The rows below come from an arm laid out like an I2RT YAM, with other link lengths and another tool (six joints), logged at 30 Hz.
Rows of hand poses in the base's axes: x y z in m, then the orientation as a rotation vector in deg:
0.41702, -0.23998, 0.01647, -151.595, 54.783, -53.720
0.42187, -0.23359, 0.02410, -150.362, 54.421, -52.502
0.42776, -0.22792, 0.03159, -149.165, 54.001, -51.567
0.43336, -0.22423, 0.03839, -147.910, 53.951, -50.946
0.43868, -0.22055, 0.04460, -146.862, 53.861, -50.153
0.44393, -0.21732, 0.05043, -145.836, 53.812, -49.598
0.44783, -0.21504, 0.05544, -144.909, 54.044, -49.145
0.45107, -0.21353, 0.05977, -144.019, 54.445, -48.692
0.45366, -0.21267, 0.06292, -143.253, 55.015, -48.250
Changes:
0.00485, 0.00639, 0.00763, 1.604, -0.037, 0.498
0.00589, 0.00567, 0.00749, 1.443, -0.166, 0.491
0.00560, 0.00369, 0.00680, 1.321, -0.286, 0.181
0.00532, 0.00368, 0.00621, 1.236, -0.103, 0.230
0.00525, 0.00323, 0.00583, 1.104, -0.206, 0.156
0.00390, 0.00228, 0.00501, 0.960, -0.155, -0.065
0.00324, 0.00151, 0.00433, 0.919, -0.100, -0.189
0.00259, 0.00086, 0.00315, 0.801, -0.008, -0.315

